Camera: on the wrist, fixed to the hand. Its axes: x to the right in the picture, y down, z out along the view.
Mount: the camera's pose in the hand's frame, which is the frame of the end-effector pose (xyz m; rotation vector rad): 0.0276 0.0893 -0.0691 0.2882 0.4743 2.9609
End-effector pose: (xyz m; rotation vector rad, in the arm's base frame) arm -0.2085 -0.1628 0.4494 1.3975 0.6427 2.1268
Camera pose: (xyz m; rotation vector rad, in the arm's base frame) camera -0.2959 -0.2201 0.5002 -0.3527 0.7926 -0.7604
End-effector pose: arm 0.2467 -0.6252 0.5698 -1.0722 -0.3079 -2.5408
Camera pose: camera 0.2211 -0.7364 0.5474 0.0556 0.6275 0.1454
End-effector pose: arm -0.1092 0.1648 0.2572 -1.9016 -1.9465 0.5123
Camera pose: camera 0.0021 0.1945 0.2725 -2.2900 2.0767 0.4796
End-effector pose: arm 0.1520 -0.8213 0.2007 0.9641 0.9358 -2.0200
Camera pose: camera 0.2343 -0.8161 0.1187 1.1925 -0.8061 0.7078
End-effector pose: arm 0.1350 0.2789 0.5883 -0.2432 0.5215 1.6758
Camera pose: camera 0.0339 0.2622 0.5335 -0.3605 -0.6414 -1.3999
